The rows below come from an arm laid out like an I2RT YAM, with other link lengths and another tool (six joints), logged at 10 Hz.
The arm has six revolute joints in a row. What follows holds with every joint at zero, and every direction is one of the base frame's. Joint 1 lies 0.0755 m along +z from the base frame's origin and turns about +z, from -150.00 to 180.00 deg. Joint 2 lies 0.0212 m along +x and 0.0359 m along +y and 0.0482 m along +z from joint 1 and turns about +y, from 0.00 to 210.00 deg. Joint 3 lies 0.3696 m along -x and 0.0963 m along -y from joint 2 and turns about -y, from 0.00 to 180.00 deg. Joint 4 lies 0.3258 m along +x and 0.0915 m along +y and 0.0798 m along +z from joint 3 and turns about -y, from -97.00 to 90.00 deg. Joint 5 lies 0.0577 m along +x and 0.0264 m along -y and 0.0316 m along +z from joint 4 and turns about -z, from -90.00 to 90.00 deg. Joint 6 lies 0.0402 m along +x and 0.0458 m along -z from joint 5 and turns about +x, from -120.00 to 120.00 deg. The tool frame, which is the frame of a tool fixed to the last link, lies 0.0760 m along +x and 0.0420 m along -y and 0.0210 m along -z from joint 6; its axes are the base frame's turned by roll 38.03, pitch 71.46 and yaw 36.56 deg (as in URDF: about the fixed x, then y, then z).
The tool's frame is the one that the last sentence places.
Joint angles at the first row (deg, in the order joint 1, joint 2, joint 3, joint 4, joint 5, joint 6):
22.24, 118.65, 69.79, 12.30, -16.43, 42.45
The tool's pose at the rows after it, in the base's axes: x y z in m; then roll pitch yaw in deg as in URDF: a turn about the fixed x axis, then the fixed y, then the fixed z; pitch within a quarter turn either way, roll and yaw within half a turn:
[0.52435, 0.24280, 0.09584, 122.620, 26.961, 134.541]
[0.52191, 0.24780, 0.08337, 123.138, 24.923, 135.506]
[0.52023, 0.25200, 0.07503, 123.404, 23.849, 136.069]
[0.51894, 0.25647, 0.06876, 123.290, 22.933, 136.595]
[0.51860, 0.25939, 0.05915, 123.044, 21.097, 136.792]
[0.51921, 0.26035, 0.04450, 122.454, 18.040, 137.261]
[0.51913, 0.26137, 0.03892, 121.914, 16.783, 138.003]
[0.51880, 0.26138, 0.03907, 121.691, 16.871, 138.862]
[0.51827, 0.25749, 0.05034, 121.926, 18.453, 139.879]
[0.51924, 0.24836, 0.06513, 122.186, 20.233, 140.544]
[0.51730, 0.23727, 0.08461, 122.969, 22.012, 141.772]
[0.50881, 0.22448, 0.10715, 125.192, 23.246, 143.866]
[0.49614, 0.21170, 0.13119, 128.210, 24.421, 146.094]
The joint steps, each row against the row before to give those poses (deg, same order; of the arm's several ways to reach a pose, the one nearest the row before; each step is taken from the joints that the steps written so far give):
0.26, 0.96, -0.01, 0.09, -0.88, 0.61
0.17, 1.41, 0.00, 0.53, -1.49, 1.06
0.27, 0.97, 0.00, 0.53, -0.71, 0.61
0.26, 0.79, 0.01, 0.70, -0.79, 0.53
-0.08, 1.23, 0.00, 1.14, -1.41, 1.23
-0.62, 1.93, 0.00, 1.84, -2.89, 1.67
-0.26, 0.80, -0.01, 0.88, -1.76, 0.36
-0.09, 0.00, 0.01, -0.08, -0.80, -0.70
-0.18, -1.49, 0.00, -1.92, 0.09, -2.11
-0.70, -1.93, 0.00, -2.37, 0.09, -2.37
-0.79, -2.64, 0.00, -3.69, -0.09, -2.89
-0.70, -3.34, -0.01, -5.88, 0.00, -3.26
-0.44, -3.68, 0.01, -6.67, 0.79, -3.17

